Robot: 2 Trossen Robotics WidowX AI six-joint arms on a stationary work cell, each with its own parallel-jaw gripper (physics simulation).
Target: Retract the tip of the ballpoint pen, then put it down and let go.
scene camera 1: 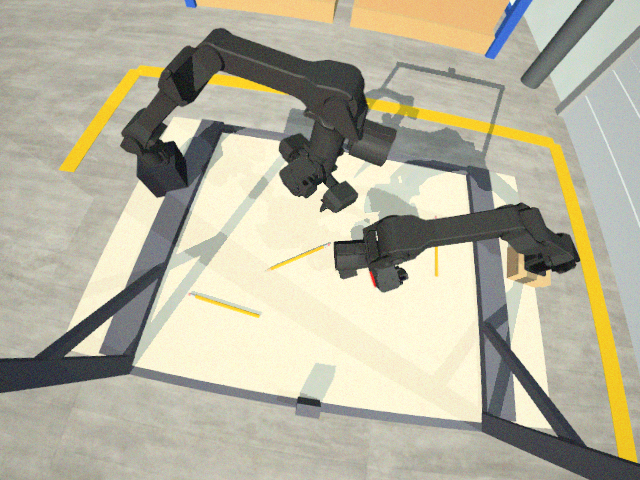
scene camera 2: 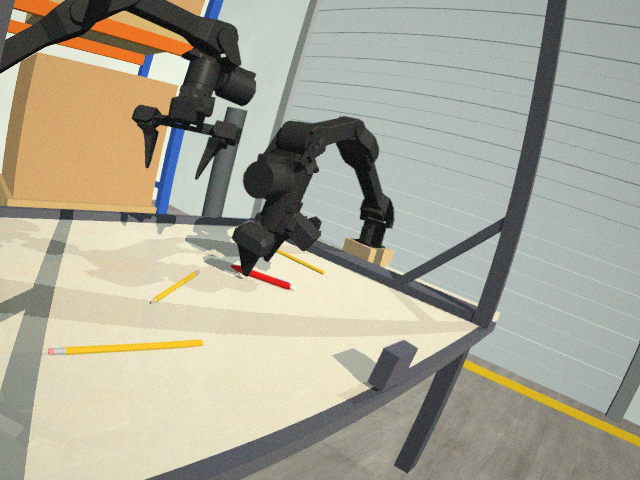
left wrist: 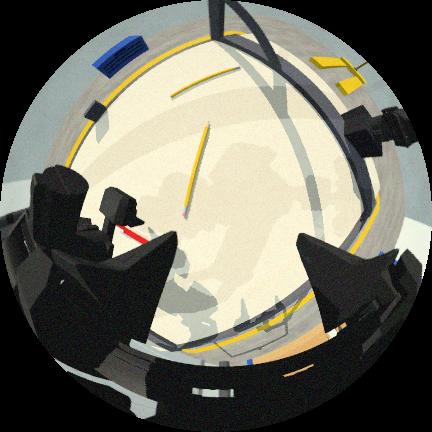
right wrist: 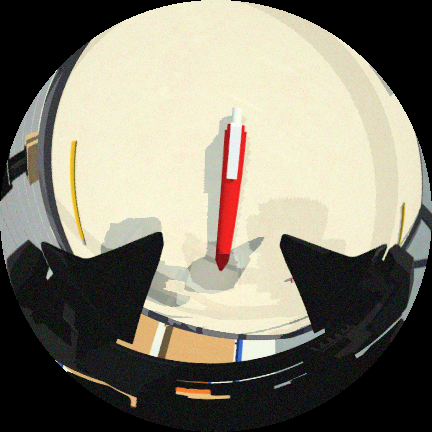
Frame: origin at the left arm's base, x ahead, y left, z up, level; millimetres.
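Where they show: left gripper, between the fingertips: (scene camera 2: pixel 171 173) (left wrist: pixel 240 238); right gripper, between the fingertips: (scene camera 2: pixel 255 267) (left wrist: pixel 136 240) (right wrist: pixel 224 240); left arm's base, origin of its link: (scene camera 1: pixel 155 157) (left wrist: pixel 373 129); right arm's base, origin of its link: (scene camera 1: pixel 534 263) (scene camera 2: pixel 370 244).
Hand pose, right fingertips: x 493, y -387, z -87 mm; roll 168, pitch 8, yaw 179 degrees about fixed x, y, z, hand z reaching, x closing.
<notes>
Things, the pixels of their top centre, and the offset from my right fingertips. Level surfaces: height alone.
- red ballpoint pen, centre of its top: (right wrist: pixel 227 216) (scene camera 2: pixel 263 272) (left wrist: pixel 131 236) (scene camera 1: pixel 370 265) dz -4, dx +0, dy -17 mm
- cream table, height of its surface: dz -19 mm
- dark block, centre of its top: (scene camera 2: pixel 400 346) (scene camera 1: pixel 308 410) (left wrist: pixel 88 107) dz +38, dx -244, dy -288 mm
The red ballpoint pen (scene camera 1: pixel 373 279) (scene camera 2: pixel 271 280) (left wrist: pixel 134 234) (right wrist: pixel 230 205) appears to lie on the cream table (scene camera 1: pixel 310 330) (scene camera 2: pixel 258 382). In the right wrist view its white clip faces up, its white button sticks out at the far end, and its dark red cone shows no point out of it. My right gripper (scene camera 2: pixel 256 267) (right wrist: pixel 224 240) is wide open, low over the pen's cone end, with a finger on each side and nothing held. My left gripper (scene camera 2: pixel 172 172) (left wrist: pixel 240 238) is wide open and empty, high above the table.
Three yellow pencils lie around: one near the middle (scene camera 1: pixel 299 256) (scene camera 2: pixel 174 287), one at the lower left (scene camera 1: pixel 224 304) (scene camera 2: pixel 129 347), one beyond the right arm (scene camera 1: pixel 436 260) (scene camera 2: pixel 301 261). A dark block (scene camera 1: pixel 308 406) (scene camera 2: pixel 392 365) stands at the table's edge.
</notes>
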